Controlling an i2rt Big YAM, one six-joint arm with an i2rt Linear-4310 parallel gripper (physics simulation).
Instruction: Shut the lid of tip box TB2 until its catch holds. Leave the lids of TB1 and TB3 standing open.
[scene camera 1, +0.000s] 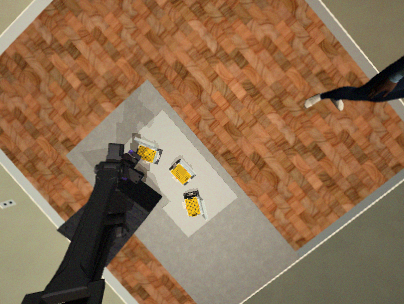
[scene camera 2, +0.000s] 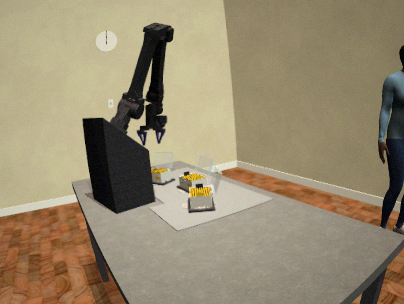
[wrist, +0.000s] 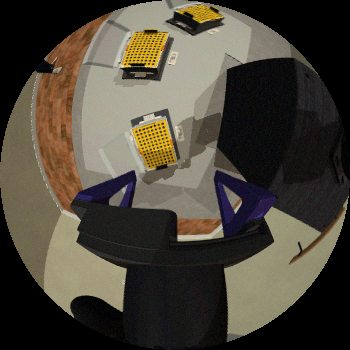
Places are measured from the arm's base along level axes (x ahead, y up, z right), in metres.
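Pixels of known places: gripper, fingertip midpoint: (scene camera 2: 151, 144) (wrist: 174, 174); arm's base at its link origin: (scene camera 2: 115, 131).
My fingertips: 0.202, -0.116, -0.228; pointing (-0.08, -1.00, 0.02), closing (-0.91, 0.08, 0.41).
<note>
For each thing: its top centre in the pictures, then the offset to it from my fingertips, as dx, dy, dz. "spot": a spot on its surface instead. Level surfaces: height alone.
- far box at its top centre: (wrist: 154, 148) (scene camera 1: 144, 154) +0.022, -0.135, -0.037
- middle box at its top centre: (wrist: 142, 43) (scene camera 2: 192, 173) (scene camera 1: 180, 174) +0.144, -0.135, +0.190
- far box's lid at a spot on its surface: (wrist: 115, 155) (scene camera 2: 168, 158) spot: +0.098, -0.098, -0.062
- pale mat at its surface level: dy -0.209
- grey table at its surface level: dy -0.212
Three tip boxes with yellow racks stand in a row; their labels are too blurred to read, so I cannot tell which is TB2. The far box (scene camera 1: 147, 154) (scene camera 2: 161, 175) (wrist: 155, 145), middle box (scene camera 1: 181, 173) (scene camera 2: 192, 180) (wrist: 145, 50) and near box (scene camera 1: 192, 206) (scene camera 2: 201, 198) (wrist: 200, 16) all have clear lids standing open. The far box's lid (scene camera 2: 164, 160) (wrist: 115, 155) leans outward from its rear side. My gripper (scene camera 1: 131, 165) (scene camera 2: 151, 143) (wrist: 174, 174) is open and empty, above table height, beside the far box in the overhead view.
A tall black block (scene camera 1: 145, 197) (scene camera 2: 117, 170) (wrist: 260, 110) with a sloping top stands beside the boxes, close to the arm. The boxes stand on a pale mat (scene camera 1: 220, 192) (scene camera 2: 185, 217) on the grey table (scene camera 1: 240, 250) (scene camera 2: 240, 250). A person (scene camera 1: 360, 94) (scene camera 2: 392, 125) is beyond the table.
</note>
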